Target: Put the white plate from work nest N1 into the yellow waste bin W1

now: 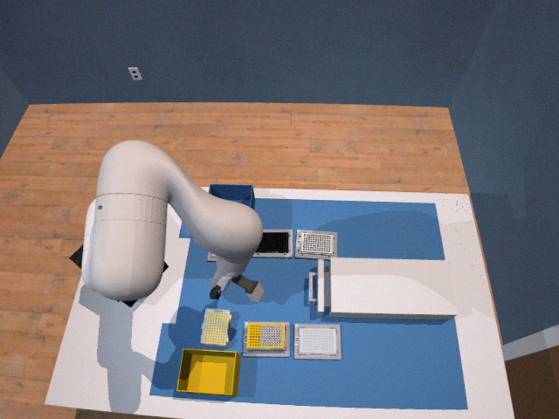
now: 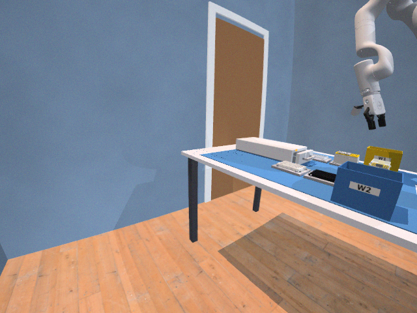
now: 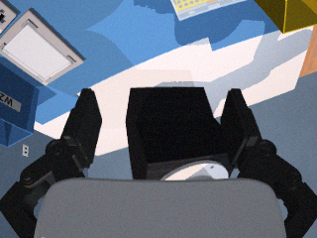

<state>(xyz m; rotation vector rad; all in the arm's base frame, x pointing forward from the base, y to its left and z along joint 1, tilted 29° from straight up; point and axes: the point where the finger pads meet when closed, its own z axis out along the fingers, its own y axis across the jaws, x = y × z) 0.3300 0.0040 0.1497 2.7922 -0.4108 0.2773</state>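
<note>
The white plate is 280 mm ahead of my hand, 290 mm to the left of it and 230 mm below it. From my hand the other things lie so: yellow bin W1: 10 mm behind, 250 mm to the right, 220 mm below; then blue bin W2: 90 mm behind, 390 mm to the left, 220 mm below; then black plate: 100 mm ahead, 270 mm to the left, 230 mm below.
</note>
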